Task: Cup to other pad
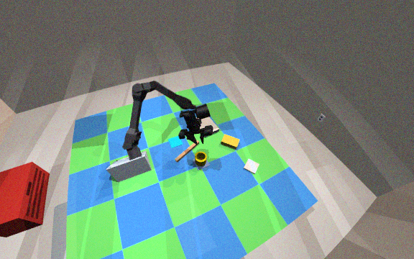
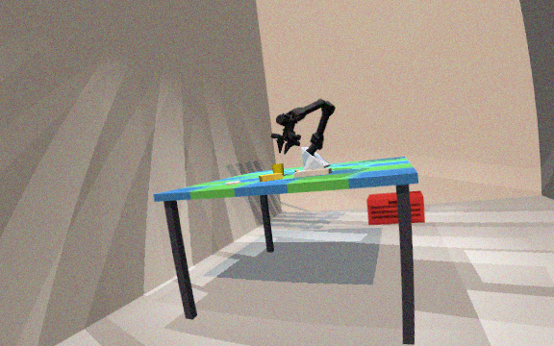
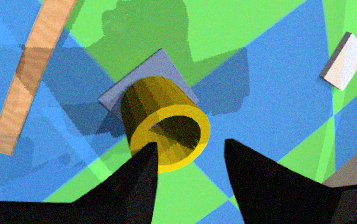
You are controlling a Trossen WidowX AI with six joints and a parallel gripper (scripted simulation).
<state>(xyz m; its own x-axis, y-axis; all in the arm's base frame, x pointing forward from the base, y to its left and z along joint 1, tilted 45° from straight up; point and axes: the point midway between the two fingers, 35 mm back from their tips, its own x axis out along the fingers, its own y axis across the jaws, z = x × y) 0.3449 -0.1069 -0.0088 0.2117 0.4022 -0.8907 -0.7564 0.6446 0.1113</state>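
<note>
The cup lies 100 mm below my gripper tip, 40 mm to the right of it and 20 mm behind it. The rest, counted from my gripper tip: wooden stick 130 mm below, 70 mm to the left, 50 mm behind; lilac pad 140 mm below, 40 mm to the right, 20 mm behind; orange marble 120 mm below, 60 mm to the right, 10 mm behind.
</note>
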